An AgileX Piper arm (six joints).
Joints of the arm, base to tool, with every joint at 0 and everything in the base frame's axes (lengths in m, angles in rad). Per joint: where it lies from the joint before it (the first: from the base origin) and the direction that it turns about. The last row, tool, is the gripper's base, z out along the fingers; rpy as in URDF.
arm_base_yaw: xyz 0 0 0.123 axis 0 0 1
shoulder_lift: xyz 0 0 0 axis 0 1 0
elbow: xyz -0.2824 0 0.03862 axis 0 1 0
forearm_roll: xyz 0.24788 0 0.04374 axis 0.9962 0 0.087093
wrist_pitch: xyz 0 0 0 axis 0 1 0
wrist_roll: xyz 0.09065 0 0.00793 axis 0.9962 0 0.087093
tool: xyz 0 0 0 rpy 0 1.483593 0
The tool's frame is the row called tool.
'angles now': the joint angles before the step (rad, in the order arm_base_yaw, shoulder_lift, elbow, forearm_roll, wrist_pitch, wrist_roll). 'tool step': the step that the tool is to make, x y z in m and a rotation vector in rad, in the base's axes. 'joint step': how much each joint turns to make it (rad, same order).
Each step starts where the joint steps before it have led.
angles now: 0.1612, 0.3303, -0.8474, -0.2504, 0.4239, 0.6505
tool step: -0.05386, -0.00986, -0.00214, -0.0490, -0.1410, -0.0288
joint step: 0.0021, -0.1780, -0.0063, -0.0024, 0.0459, -0.0797
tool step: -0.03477, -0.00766, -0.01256, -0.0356, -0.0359, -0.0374
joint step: 0.0000, -0.1249, -0.0042, -0.0007, 0.0948, -0.0626
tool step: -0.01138, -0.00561, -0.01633, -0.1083, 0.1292, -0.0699
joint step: -0.0001, -0.0458, -0.0153, -0.0038, 0.1924, -0.1304
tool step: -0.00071, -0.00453, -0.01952, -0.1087, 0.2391, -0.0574
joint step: 0.0000, -0.0001, -0.0139, -0.0088, 0.2522, -0.1209
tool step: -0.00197, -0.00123, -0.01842, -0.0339, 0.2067, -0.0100
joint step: 0.0001, 0.0000, 0.0000, 0.0155, 0.2040, -0.0535
